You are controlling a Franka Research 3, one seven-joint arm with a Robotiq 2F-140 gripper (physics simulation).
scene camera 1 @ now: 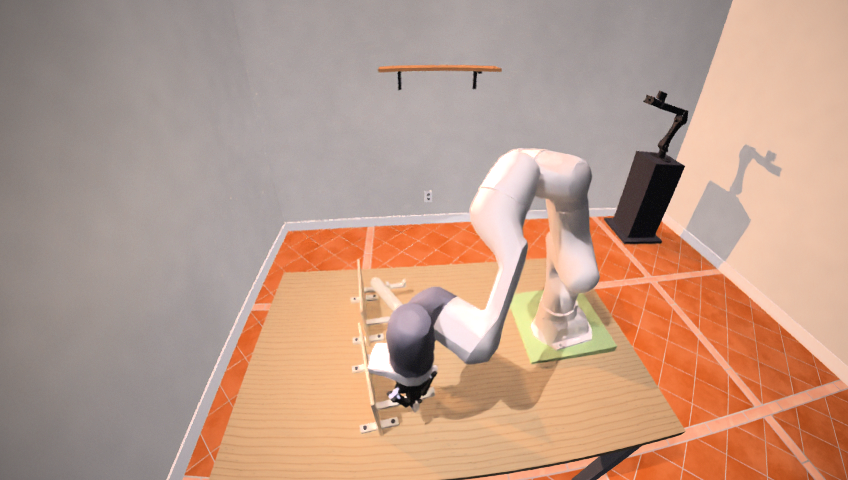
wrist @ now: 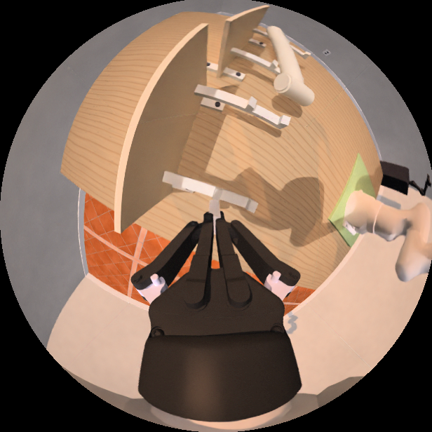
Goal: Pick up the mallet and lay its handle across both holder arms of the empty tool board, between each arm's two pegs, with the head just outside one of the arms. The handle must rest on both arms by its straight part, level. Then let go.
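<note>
The beige mallet [scene camera 1: 385,292] [wrist: 287,55] has a thick straight handle and a crosswise head at its near end. It appears to lie across the arms of the far tool board [scene camera 1: 360,285] [wrist: 231,37], head outside the nearer arm. The empty tool board [scene camera 1: 370,386] [wrist: 150,135] stands upright nearer, with two white holder arms: a far arm [wrist: 227,96] and a near arm [scene camera 1: 386,405] [wrist: 197,185], each with two raised pegs. My gripper [scene camera 1: 414,406] [wrist: 213,206] is shut and empty, its tips beside the near arm's middle in the wrist view. Contact cannot be told.
Both boards stand on the wooden table [scene camera 1: 285,368] [wrist: 100,120], on white screwed feet. The robot's base stands on a green mat [scene camera 1: 535,350] [wrist: 342,220] at the right. In the scene view, my arm reaches over the table and hides part of the mallet and boards.
</note>
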